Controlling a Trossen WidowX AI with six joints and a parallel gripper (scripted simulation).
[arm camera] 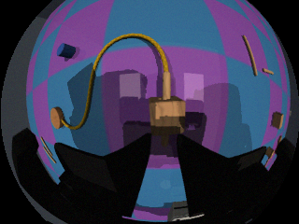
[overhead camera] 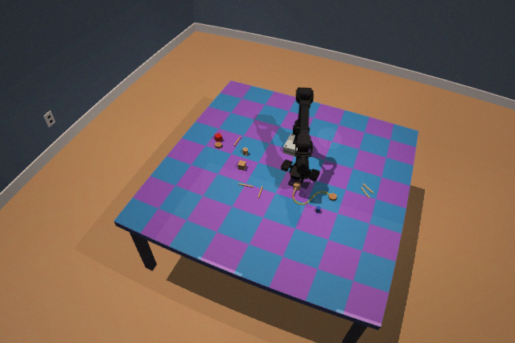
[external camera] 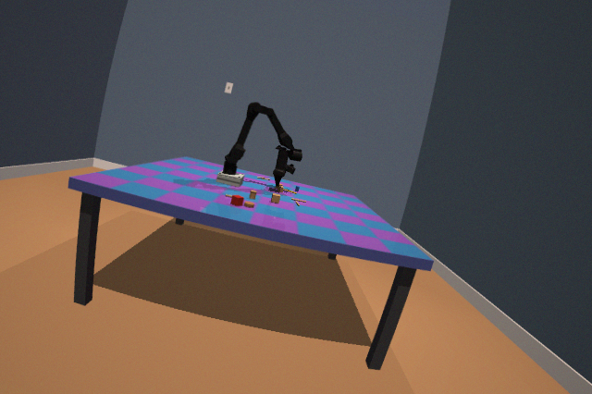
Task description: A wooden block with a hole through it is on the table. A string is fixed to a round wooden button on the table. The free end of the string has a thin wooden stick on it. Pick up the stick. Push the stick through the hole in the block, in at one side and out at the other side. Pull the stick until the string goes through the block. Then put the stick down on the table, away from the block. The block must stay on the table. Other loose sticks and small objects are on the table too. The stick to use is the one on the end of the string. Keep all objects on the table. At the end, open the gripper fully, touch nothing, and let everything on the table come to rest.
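Now: gripper tip 40 mm short of the thin wooden stick, 10 mm to the left of it and 10 mm above it. Also, from my gripper tip: wooden cylinder: 330 mm to the right, 140 mm behind, 10 mm below; blue object: 140 mm ahead, 130 mm to the left, 10 mm below; round wooden button: 180 mm to the left, 30 mm ahead, 20 mm below.
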